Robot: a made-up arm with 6 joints.
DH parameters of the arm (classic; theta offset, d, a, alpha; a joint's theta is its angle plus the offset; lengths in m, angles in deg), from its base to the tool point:
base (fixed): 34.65 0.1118 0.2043 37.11
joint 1: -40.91 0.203 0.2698 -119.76
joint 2: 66.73 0.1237 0.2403 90
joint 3: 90 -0.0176 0.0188 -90
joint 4: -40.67 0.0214 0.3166 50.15
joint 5: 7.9 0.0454 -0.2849 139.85
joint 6: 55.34 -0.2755 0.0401 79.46
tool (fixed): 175.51 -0.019 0 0
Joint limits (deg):
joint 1: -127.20..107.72
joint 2: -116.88..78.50
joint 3: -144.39..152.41
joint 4: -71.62..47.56
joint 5: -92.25..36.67
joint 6: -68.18..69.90
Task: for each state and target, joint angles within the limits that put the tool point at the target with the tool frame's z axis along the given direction. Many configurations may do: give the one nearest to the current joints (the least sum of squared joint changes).
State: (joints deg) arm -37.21 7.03 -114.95 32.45 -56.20 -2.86
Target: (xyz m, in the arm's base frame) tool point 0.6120 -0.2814 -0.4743 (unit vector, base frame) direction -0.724 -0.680 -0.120
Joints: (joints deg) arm -50.20 -38.07 -139.89 29.84 -21.47 -2.79
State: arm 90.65 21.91 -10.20 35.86 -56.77 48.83
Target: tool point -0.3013 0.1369 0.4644 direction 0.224 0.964 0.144
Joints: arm 105.24 10.56 -7.84 32.96 -68.79 64.08
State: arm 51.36 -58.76 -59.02 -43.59 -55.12 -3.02
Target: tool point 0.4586 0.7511 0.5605 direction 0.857 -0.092 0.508
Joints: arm 36.27 -70.39 -89.10 -32.09 -54.68 -22.67
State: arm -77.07 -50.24 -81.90 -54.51 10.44 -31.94
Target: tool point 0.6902 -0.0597 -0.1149 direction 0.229 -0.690 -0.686
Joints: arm -60.95 -74.64 -86.13 -22.10 -4.01 -39.56
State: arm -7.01 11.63 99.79 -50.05 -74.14 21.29
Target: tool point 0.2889 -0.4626 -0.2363 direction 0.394 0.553 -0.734
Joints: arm -26.13 24.99 91.28 -71.62 -66.18 13.93
